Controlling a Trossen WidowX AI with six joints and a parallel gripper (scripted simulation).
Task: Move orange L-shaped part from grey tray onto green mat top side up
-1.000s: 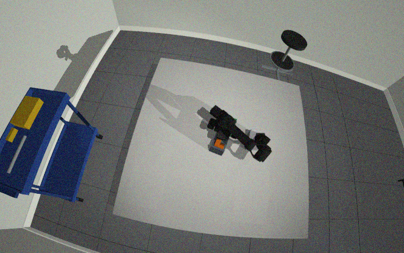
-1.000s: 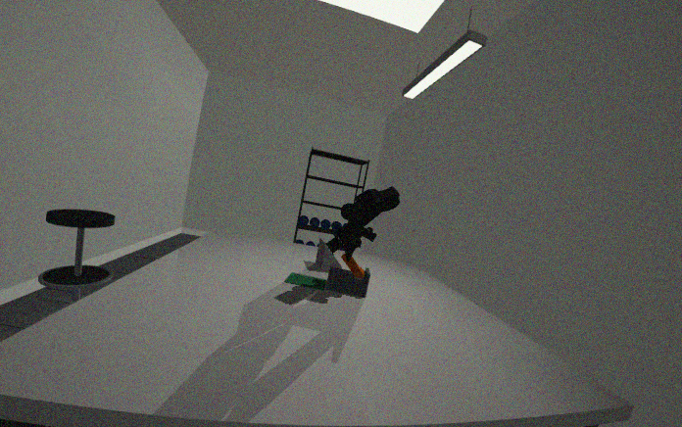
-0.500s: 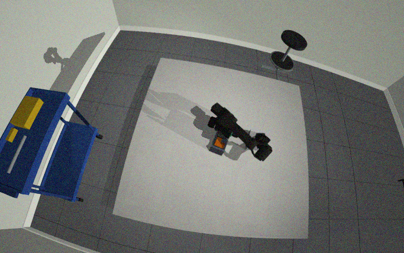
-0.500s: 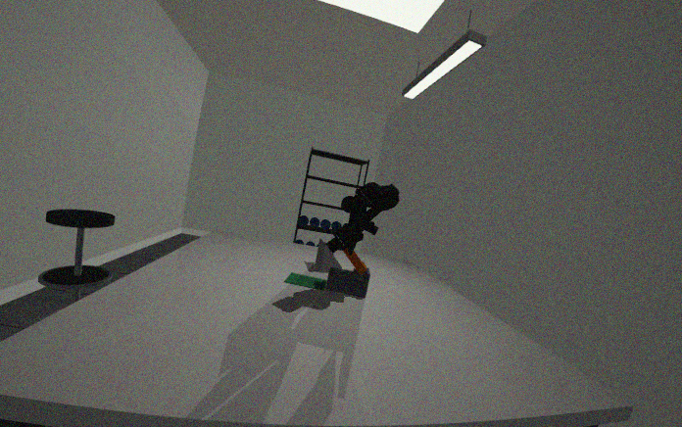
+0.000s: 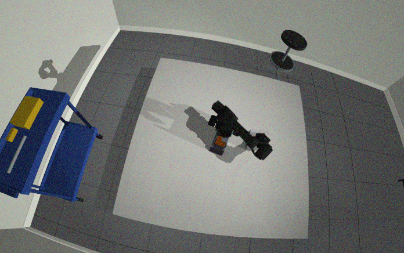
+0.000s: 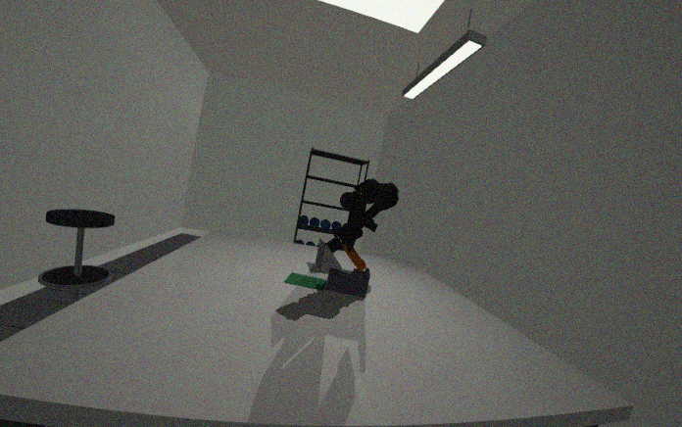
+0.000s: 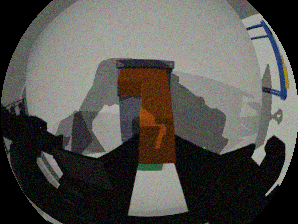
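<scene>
My gripper tip is 17 cm above the green mat, 12 cm to the left of it and 6 cm past it. Round my gripper tip: orange L-shaped part: 4 cm to the left, 3 cm below.
</scene>
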